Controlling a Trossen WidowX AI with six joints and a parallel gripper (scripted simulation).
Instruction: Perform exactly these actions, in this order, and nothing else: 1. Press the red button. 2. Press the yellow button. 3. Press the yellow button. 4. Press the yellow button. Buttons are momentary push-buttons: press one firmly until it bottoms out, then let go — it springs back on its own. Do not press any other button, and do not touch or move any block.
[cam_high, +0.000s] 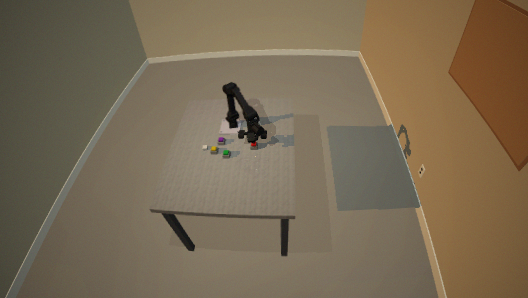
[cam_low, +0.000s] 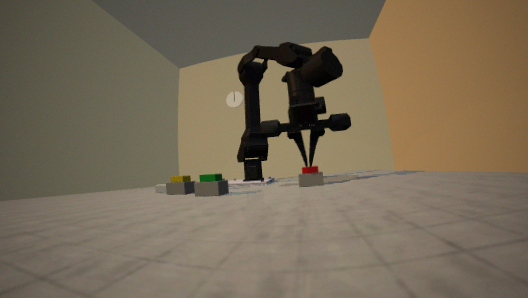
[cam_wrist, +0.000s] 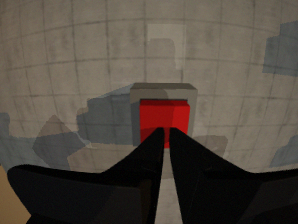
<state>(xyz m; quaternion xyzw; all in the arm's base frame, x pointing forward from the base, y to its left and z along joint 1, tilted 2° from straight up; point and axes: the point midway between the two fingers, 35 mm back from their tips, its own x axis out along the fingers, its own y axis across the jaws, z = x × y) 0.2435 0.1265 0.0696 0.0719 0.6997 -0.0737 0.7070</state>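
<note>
Right now my gripper tip is 1 cm above the red button. The rest, counted from my gripper tip: green button 4 cm ahead, 19 cm to the right, 1 cm below; then purple button 9 cm behind, 22 cm to the right, 1 cm below; then yellow button 1 cm behind, 28 cm to the right, 1 cm below.
</note>
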